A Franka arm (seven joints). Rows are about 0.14 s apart.
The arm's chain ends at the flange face. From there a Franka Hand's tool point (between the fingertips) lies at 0.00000 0.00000 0.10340 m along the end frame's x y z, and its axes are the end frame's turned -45 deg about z.
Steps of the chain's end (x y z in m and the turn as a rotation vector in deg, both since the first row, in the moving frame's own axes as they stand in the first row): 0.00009, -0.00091, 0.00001, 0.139, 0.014, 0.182; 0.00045, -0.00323, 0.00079, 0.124, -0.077, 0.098; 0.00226, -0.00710, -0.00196, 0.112, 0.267, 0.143; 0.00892, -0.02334, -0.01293, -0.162, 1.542, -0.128; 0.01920, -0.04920, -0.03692, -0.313, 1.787, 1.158; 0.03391, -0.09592, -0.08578, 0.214, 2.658, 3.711; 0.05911, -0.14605, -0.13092, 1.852, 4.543, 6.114; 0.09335, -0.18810, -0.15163, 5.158, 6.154, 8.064; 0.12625, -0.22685, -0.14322, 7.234, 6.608, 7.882; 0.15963, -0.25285, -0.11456, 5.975, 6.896, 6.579; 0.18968, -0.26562, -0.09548, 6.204, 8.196, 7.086
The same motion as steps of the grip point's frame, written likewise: 0.00090, -0.00074, 0.00001, 0.088, 0.108, 0.182; 0.00266, -0.00222, 0.00079, 0.142, 0.033, 0.098; 0.00710, -0.00322, -0.00196, -0.110, 0.268, 0.143; 0.02457, -0.00802, -0.01297, -1.205, 0.976, -0.128; 0.05022, -0.01852, -0.03697, -1.485, 1.042, 1.158; 0.09536, -0.04061, -0.08589, -1.728, 2.031, 3.711; 0.15302, -0.05762, -0.13130, -1.903, 4.522, 6.114; 0.21327, -0.06472, -0.15264, -0.704, 7.999, 8.064; 0.26726, -0.07072, -0.14473, 0.443, 9.788, 7.882; 0.30792, -0.06381, -0.11587, -0.651, 9.101, 6.579; 0.34002, -0.05004, -0.09714, -1.409, 10.182, 7.086
